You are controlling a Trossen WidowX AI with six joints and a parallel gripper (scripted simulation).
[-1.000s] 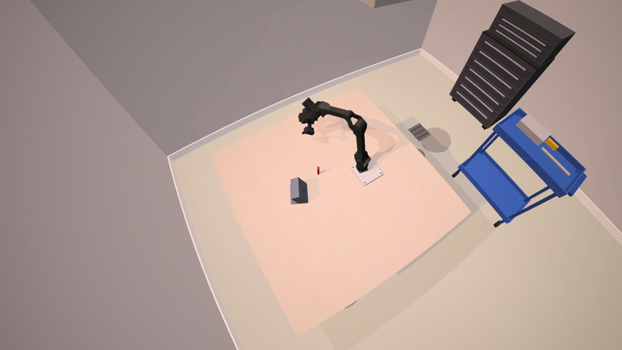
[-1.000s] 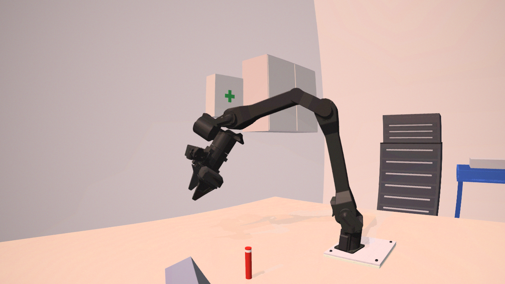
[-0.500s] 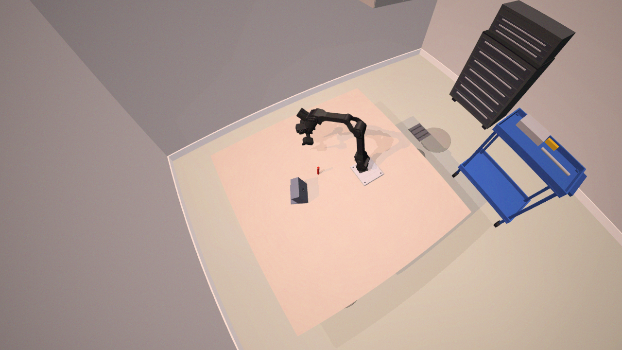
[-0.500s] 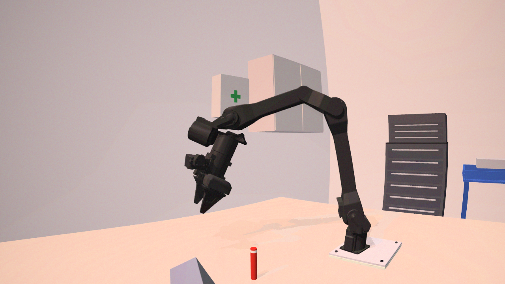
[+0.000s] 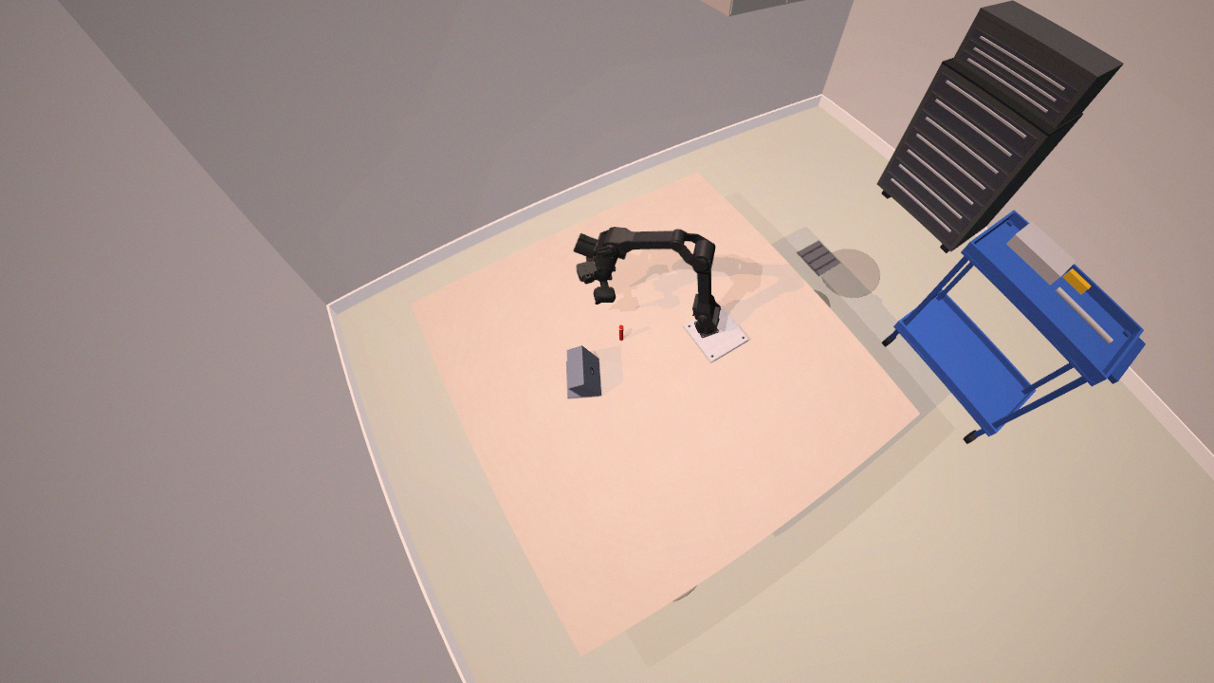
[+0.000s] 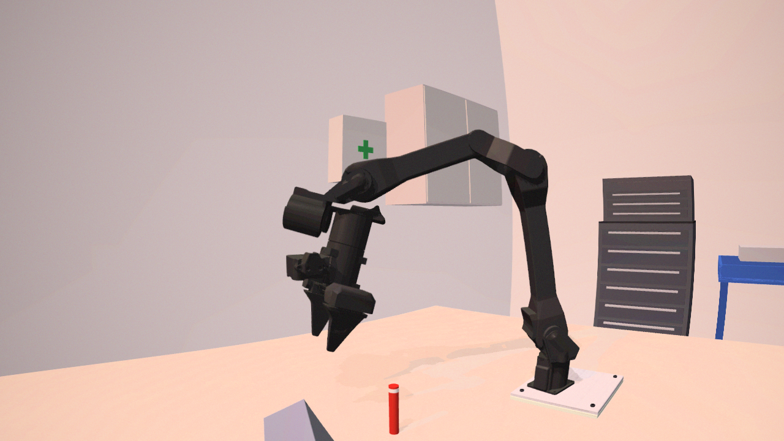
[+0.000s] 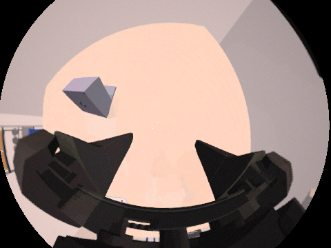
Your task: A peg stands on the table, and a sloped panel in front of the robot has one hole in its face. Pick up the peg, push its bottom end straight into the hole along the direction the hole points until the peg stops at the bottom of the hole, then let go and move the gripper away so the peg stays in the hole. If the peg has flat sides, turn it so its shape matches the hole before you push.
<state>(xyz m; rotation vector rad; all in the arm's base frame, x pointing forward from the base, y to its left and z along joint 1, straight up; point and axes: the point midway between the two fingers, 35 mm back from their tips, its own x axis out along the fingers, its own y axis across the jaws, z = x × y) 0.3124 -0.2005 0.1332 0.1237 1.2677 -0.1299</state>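
My gripper tip is 130 mm to the right of the red peg, 60 mm above it and 40 mm past it. From my gripper tip the other things lie so: grey sloped panel 230 mm to the left, 120 mm ahead, 70 mm below.
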